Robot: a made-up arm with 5 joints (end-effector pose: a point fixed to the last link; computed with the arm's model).
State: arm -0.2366 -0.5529 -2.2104 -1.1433 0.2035
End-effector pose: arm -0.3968 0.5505 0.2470 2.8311 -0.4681 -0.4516
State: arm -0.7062 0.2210 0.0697 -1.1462 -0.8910
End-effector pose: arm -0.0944 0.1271 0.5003 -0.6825 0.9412 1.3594
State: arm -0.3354 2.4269 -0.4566 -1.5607 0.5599
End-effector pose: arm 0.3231 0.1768 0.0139 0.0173 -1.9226 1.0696
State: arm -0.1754 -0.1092 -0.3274 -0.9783 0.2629
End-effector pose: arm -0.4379 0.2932 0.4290 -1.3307 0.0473 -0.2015
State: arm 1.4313 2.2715 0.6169 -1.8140 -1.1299
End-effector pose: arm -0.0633 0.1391 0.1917 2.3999 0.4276 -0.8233
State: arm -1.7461 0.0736 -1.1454 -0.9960 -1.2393
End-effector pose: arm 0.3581 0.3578 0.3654 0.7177 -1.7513 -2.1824
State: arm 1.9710 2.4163 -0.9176 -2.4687 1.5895
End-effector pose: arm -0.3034 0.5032 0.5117 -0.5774 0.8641 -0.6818
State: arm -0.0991 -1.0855 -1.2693 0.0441 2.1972
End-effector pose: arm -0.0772 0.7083 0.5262 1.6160 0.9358 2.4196
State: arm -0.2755 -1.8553 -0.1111 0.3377 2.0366
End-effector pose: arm -0.2278 0.8013 0.6525 0.0397 0.1026 2.3982
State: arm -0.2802 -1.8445 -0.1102 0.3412 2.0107
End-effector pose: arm -0.2310 0.8005 0.6551 0.0422 0.1012 2.4349
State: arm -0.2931 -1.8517 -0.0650 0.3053 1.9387
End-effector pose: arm -0.2272 0.8094 0.6426 0.0500 0.1082 2.5003
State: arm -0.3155 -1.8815 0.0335 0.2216 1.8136
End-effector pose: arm -0.2136 0.8291 0.6107 0.0657 0.1264 2.5972
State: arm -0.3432 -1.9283 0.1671 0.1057 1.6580
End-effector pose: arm -0.1905 0.8536 0.5636 0.0896 0.1537 2.7082
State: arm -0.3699 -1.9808 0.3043 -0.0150 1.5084
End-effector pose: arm -0.1620 0.8747 0.5121 0.1184 0.1844 2.8076
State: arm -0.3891 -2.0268 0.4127 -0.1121 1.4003
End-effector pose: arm -0.1352 0.8874 0.4691 0.1437 0.2107 2.8714
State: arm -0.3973 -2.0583 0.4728 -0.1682 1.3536
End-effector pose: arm -0.1165 0.8924 0.4433 0.1569 0.2268 2.8874
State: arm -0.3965 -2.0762 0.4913 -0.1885 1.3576
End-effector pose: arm -0.1062 0.8932 0.4330 0.1574 0.2333 2.8657
